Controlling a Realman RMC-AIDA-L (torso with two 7-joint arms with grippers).
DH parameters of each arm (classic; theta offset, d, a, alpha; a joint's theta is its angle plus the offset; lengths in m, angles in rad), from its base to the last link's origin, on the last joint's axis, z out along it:
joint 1: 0 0.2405 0 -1.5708
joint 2: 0 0 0 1.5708
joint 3: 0 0.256 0 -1.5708
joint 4: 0 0 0 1.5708
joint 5: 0 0.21 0 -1.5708
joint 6: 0 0 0 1.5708
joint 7: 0 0.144 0 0
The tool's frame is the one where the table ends.
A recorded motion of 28 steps. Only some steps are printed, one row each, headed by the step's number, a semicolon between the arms.
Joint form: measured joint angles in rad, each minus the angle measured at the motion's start. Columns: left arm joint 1, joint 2, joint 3, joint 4, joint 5, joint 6, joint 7; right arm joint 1, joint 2, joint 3, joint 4, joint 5, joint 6, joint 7.
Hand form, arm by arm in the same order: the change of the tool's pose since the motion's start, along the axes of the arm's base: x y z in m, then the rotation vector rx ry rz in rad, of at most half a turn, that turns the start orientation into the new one. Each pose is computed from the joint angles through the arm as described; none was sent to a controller.
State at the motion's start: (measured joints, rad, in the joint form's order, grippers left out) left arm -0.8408 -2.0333 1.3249 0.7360 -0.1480 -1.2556 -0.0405; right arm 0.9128 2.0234 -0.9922 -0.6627 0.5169 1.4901 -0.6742
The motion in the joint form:
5: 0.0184 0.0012 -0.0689 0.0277 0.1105 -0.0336 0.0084; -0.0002 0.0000 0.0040 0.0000 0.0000 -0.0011 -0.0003
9: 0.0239 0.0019 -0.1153 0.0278 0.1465 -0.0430 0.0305; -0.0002 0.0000 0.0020 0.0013 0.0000 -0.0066 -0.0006
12: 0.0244 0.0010 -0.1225 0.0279 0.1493 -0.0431 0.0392; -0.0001 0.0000 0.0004 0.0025 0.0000 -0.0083 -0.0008
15: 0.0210 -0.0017 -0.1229 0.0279 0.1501 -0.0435 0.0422; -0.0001 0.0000 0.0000 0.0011 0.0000 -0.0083 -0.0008
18: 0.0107 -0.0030 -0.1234 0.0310 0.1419 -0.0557 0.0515; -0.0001 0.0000 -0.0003 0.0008 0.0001 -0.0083 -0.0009
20: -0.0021 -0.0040 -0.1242 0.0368 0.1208 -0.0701 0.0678; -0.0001 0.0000 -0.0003 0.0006 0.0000 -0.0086 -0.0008
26: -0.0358 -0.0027 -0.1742 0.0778 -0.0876 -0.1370 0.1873; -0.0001 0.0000 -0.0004 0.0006 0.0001 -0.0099 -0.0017
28: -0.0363 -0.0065 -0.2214 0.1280 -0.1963 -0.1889 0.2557; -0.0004 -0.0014 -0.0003 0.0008 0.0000 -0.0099 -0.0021
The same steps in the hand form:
5: -0.0133 -0.0020 0.0201 0.0287 0.0664 0.0303; 0.0000 0.0003 0.0003 0.0031 0.0027 -0.0013
9: -0.0203 -0.0040 0.0274 0.0328 0.0772 0.0478; 0.0003 0.0008 0.0000 0.0062 0.0008 0.0007
12: -0.0208 -0.0042 0.0278 0.0293 0.0763 0.0464; 0.0005 0.0008 -0.0003 0.0061 -0.0004 0.0013
15: -0.0191 -0.0037 0.0266 0.0251 0.0756 0.0416; 0.0003 0.0010 -0.0001 0.0068 -0.0008 0.0026
18: -0.0139 -0.0023 0.0253 0.0123 0.0686 0.0344; 0.0003 0.0010 -0.0001 0.0068 -0.0009 0.0030
20: -0.0061 -0.0003 0.0231 -0.0055 0.0501 0.0214; 0.0002 0.0011 -0.0001 0.0073 -0.0010 0.0032
26: 0.0319 0.0041 0.0097 -0.0867 -0.1677 -0.0413; 0.0002 0.0013 -0.0001 0.0081 -0.0011 0.0045
28: 0.0525 0.0036 0.0085 -0.1202 -0.2983 -0.0850; 0.0006 0.0015 0.0005 0.0090 -0.0020 0.0044

